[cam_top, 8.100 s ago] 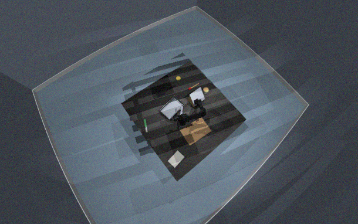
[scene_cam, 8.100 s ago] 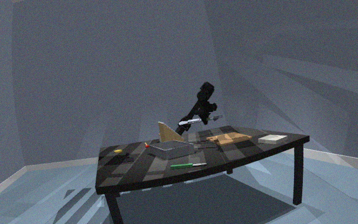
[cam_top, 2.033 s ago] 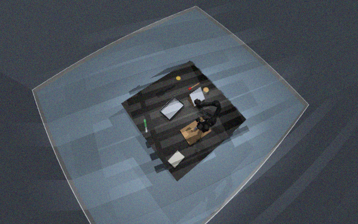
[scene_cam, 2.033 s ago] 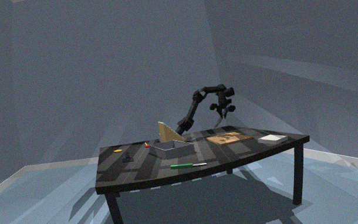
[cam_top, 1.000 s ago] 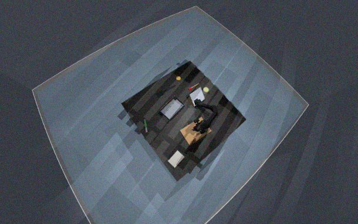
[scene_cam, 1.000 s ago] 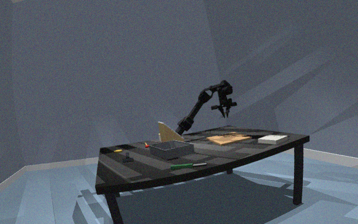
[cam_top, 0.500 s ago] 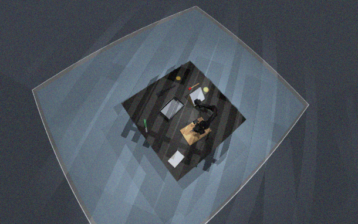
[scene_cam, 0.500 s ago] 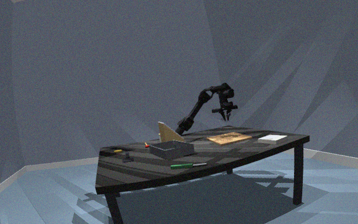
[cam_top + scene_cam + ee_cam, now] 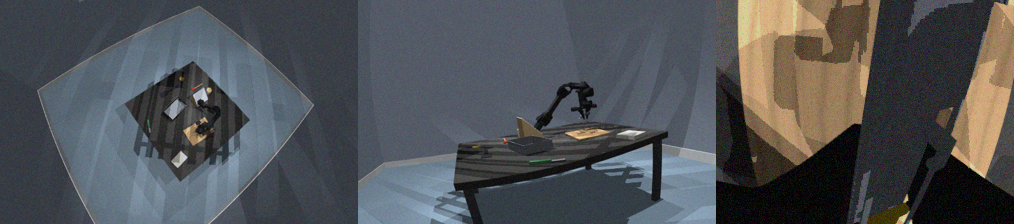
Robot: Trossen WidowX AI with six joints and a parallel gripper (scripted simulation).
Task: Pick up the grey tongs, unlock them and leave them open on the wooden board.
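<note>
Now: the wooden board 1 cm behind my gripper tip and 10 cm below it. The rest, counted from my gripper tip: white block 42 cm ahead, 13 cm to the left, 10 cm below; grey roasting tin 6 cm ahead, 44 cm to the right, 8 cm below; yellow lock piece 1 cm behind, 3 cm above.
</note>
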